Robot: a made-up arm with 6 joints. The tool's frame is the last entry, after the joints. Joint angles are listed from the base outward. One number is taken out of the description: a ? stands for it. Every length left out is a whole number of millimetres.
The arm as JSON. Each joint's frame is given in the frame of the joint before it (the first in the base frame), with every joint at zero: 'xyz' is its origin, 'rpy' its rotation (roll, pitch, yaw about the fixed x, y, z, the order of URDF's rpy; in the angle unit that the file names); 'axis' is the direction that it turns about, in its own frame. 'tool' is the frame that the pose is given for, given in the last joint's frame.
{
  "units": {
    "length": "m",
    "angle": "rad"
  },
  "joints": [
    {
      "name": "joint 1",
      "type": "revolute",
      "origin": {
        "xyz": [
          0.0,
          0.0,
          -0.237
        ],
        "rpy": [
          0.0,
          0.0,
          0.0
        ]
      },
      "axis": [
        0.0,
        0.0,
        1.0
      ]
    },
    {
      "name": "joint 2",
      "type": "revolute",
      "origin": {
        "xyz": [
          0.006,
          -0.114,
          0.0
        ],
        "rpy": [
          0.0,
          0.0,
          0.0
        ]
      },
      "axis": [
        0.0,
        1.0,
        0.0
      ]
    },
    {
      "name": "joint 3",
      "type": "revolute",
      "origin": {
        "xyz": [
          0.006,
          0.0,
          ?
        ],
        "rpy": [
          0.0,
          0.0,
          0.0
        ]
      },
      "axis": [
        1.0,
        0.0,
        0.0
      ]
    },
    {
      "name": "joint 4",
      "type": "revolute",
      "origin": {
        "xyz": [
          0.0,
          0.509,
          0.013
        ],
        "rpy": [
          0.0,
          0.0,
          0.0
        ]
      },
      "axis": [
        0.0,
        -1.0,
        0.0
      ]
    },
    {
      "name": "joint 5",
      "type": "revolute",
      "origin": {
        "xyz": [
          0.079,
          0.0,
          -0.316
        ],
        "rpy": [
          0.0,
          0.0,
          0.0
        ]
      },
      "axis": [
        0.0,
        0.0,
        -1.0
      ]
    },
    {
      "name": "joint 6",
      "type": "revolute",
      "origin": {
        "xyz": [
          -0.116,
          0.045,
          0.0
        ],
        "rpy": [
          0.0,
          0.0,
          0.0
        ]
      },
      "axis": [
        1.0,
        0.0,
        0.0
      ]
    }
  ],
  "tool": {
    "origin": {
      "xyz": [
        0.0,
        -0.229,
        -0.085
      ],
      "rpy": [
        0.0,
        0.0,
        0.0
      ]
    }
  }
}
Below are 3 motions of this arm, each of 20 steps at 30 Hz.
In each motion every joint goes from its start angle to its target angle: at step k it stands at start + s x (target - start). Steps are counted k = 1, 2, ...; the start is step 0. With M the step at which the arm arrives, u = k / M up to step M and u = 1 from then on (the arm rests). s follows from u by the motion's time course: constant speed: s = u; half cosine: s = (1 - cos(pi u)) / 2; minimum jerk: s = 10 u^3 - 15 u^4 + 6 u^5.
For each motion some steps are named. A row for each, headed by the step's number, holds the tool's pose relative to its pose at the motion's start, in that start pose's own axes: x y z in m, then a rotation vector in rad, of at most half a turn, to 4 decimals.
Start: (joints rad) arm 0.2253 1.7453 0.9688 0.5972 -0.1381 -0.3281
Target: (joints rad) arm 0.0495 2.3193 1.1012 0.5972 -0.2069 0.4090
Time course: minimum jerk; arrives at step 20
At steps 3, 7, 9, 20:
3: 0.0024 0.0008 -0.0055 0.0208 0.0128 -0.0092
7: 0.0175 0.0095 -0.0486 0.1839 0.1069 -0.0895
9: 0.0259 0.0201 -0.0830 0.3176 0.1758 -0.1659
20: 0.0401 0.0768 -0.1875 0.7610 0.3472 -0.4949

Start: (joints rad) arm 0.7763 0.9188 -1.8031 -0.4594 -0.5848 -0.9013
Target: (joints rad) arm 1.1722 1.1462 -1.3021 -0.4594 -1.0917 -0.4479
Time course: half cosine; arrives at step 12
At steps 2, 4, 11, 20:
2: 0.0061 -0.0043 -0.0071 0.0246 -0.0505 0.0168
4: 0.0247 -0.0138 -0.0232 0.0885 -0.1838 0.0762
11: 0.1043 -0.0100 -0.0377 0.3011 -0.6104 0.4933
20: 0.1058 -0.0089 -0.0371 0.3053 -0.6177 0.5059

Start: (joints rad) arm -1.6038 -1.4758 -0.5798 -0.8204 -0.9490 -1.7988
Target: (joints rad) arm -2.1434 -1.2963 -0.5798 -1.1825 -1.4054 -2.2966
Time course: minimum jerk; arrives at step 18
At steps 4, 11, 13, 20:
4: 0.0003 0.0080 0.0014 -0.0213 -0.0189 0.0454
11: -0.0140 0.0639 0.0089 -0.1032 -0.1675 0.3423
13: -0.0214 0.0738 0.0096 -0.1015 -0.1979 0.3953
20: -0.0282 0.0801 0.0099 -0.0948 -0.2181 0.4310

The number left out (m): 0.06
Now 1 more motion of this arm.
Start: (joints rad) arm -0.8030 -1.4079 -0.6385 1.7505 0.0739 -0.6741
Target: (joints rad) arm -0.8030 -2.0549 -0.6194 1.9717 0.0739 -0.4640
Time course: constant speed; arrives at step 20
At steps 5, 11, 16, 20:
5: 0.0492 0.0021 -0.0448 -0.0288 -0.1621 -0.1037
11: 0.1181 -0.0080 -0.0862 -0.0632 -0.3674 -0.2110
16: 0.1806 -0.0262 -0.1077 -0.0932 -0.5462 -0.2853
20: 0.2317 -0.0465 -0.1151 -0.1190 -0.6935 -0.3343

